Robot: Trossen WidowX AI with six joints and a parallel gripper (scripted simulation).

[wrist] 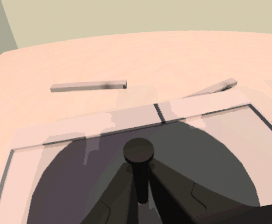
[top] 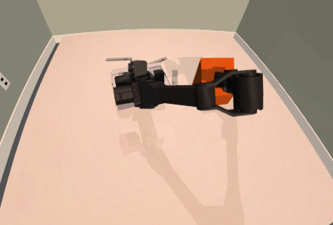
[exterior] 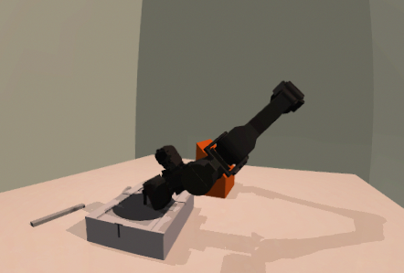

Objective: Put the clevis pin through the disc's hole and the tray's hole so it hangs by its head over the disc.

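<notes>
Now: gripper tip 10 mm past the steel tray and 50 mm above it. From my gripper tip the other things lie so: steel clevis pin: 10 mm below; thin grey bar: 110 mm ahead, 220 mm to the right, 80 mm below; dark flat disc: 30 mm below.
</notes>
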